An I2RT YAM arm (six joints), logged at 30 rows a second.
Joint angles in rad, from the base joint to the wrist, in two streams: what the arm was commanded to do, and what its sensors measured. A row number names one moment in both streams.
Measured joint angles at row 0:
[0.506 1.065 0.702 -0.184 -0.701 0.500]
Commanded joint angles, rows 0 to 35:
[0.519 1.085 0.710 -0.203 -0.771 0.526]
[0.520 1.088 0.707 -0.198 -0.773 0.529]
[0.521 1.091 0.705 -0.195 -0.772 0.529]
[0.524 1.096 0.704 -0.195 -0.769 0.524]
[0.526 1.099 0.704 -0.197 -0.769 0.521]
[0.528 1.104 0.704 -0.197 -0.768 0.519]
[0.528 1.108 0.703 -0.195 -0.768 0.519]
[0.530 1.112 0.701 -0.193 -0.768 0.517]
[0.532 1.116 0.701 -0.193 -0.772 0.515]
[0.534 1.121 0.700 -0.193 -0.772 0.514]
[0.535 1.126 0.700 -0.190 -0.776 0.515]
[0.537 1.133 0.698 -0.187 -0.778 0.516]
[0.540 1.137 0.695 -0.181 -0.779 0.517]
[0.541 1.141 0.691 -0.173 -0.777 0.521]
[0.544 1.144 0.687 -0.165 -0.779 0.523]
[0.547 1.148 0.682 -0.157 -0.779 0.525]
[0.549 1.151 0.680 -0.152 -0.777 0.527]
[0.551 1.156 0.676 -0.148 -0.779 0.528]
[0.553 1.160 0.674 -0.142 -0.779 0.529]
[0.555 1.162 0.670 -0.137 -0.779 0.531]
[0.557 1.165 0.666 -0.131 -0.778 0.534]
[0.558 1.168 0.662 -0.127 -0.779 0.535]
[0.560 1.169 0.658 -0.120 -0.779 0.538]
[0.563 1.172 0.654 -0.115 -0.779 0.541]
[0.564 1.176 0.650 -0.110 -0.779 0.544]
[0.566 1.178 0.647 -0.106 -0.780 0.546]
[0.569 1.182 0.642 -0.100 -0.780 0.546]
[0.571 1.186 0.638 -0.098 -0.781 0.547]
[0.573 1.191 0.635 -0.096 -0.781 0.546]
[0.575 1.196 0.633 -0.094 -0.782 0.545]
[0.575 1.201 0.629 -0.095 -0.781 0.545]
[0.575 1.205 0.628 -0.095 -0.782 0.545]
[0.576 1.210 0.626 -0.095 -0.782 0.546]
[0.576 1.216 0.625 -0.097 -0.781 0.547]
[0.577 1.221 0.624 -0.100 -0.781 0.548]
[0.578 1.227 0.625 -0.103 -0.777 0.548]
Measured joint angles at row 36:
[0.514 1.181 0.674 0.006 -0.693 0.537]
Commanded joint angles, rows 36 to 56:
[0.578 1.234 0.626 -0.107 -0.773 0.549]
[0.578 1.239 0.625 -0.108 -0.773 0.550]
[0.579 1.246 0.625 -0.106 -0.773 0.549]
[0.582 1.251 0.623 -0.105 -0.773 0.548]
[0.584 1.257 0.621 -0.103 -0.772 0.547]
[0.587 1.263 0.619 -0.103 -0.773 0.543]
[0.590 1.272 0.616 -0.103 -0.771 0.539]
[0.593 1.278 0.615 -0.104 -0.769 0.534]
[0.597 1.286 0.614 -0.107 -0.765 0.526]
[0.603 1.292 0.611 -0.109 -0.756 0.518]
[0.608 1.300 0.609 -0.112 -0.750 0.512]
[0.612 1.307 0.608 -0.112 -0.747 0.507]
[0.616 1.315 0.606 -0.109 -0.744 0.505]
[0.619 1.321 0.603 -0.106 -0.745 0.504]
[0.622 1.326 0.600 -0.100 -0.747 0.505]
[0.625 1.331 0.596 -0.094 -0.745 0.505]
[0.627 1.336 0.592 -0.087 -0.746 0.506]
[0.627 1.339 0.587 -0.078 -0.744 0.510]
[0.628 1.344 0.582 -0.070 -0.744 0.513]
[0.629 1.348 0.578 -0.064 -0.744 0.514]
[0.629 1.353 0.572 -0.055 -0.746 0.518]
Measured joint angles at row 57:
[0.550 1.288 0.654 0.138 -0.653 0.536]
